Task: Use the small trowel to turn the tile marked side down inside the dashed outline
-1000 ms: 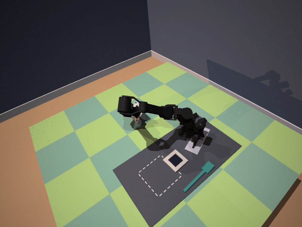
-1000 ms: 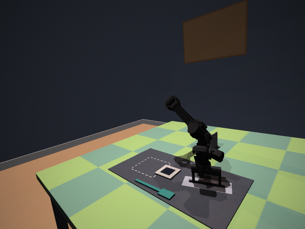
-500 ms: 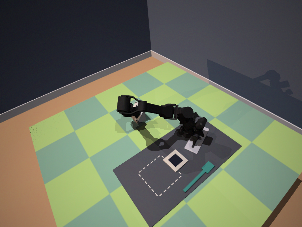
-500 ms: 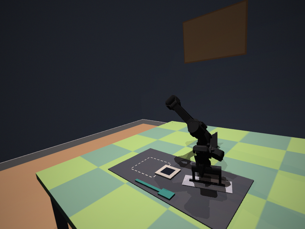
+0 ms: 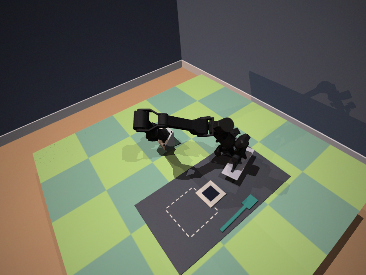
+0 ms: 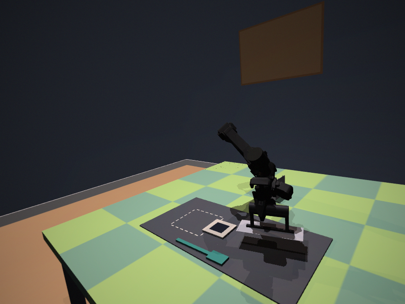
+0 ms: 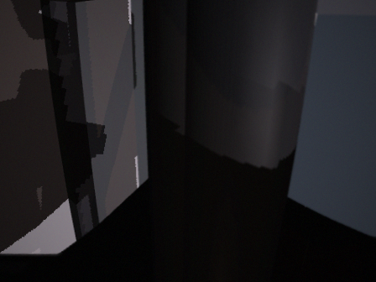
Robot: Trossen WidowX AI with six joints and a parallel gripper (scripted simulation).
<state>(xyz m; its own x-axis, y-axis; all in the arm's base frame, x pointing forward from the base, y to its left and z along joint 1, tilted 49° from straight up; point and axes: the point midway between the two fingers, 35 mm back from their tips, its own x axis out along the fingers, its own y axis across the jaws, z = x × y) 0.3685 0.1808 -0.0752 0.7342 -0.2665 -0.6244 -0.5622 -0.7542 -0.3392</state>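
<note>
The dark mat lies 160 mm to the right of my gripper tip and 120 mm below it. From my gripper tip the other things lie so: tile 180 mm to the right, 100 mm below; teal trowel 140 mm ahead, 130 mm to the right, 100 mm below.
</note>
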